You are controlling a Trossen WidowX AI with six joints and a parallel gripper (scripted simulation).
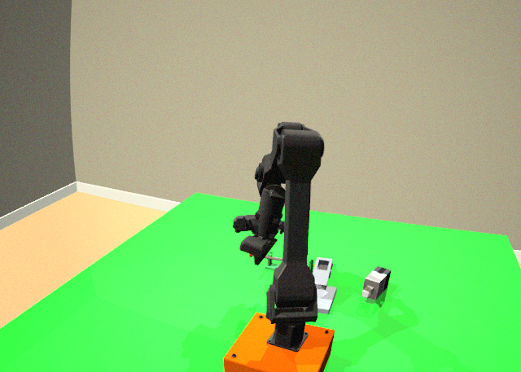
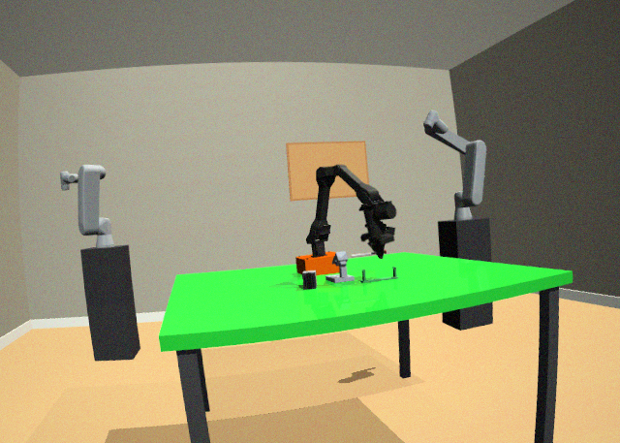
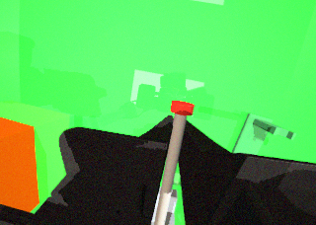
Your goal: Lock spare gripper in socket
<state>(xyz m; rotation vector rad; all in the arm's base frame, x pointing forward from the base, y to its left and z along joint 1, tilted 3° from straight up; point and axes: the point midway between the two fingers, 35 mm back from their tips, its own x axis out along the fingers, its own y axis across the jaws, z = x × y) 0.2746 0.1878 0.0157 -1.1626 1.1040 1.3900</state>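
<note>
My gripper tip is 110 mm short of the pin cradle, 50 mm to the left of it and 40 mm above it. The rest, counted from my gripper tip: socket 170 mm to the right, 10 mm below, 10 mm ahead; spare gripper 300 mm to the right, 70 mm ahead, 40 mm below.
</note>
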